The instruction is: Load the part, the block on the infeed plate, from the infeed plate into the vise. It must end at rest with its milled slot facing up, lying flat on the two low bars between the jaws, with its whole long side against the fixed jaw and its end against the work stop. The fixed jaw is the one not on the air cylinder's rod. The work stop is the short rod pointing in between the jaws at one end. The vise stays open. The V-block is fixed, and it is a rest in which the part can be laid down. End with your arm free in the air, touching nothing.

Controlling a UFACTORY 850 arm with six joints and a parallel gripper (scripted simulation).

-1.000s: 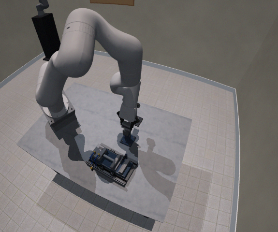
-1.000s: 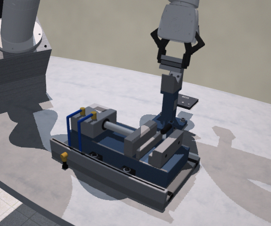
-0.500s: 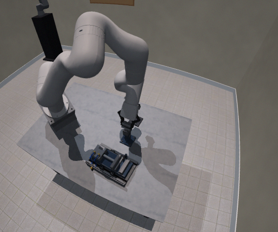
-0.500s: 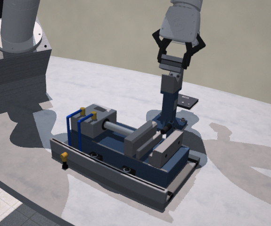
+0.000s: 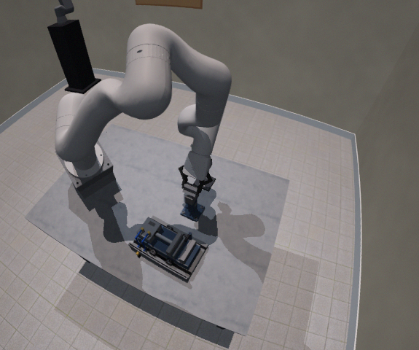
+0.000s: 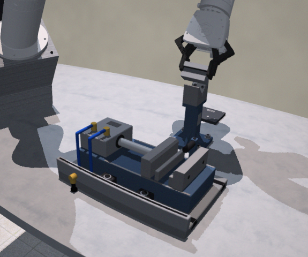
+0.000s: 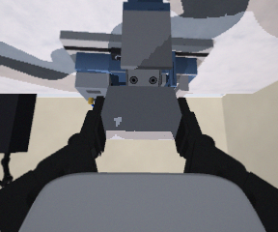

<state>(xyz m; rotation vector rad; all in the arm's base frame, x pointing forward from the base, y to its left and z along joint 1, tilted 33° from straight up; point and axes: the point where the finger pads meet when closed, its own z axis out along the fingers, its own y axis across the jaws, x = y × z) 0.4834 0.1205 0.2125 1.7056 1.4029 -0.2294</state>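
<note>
The part lies 1 cm to the right of my hand and 1 cm below it. From my hand the other things lie so: black work stop 5 cm ahead, 18 cm to the right, 11 cm below; then cylinder rod 4 cm behind, 22 cm to the right, 12 cm below; then blue post 14 cm below.
</note>
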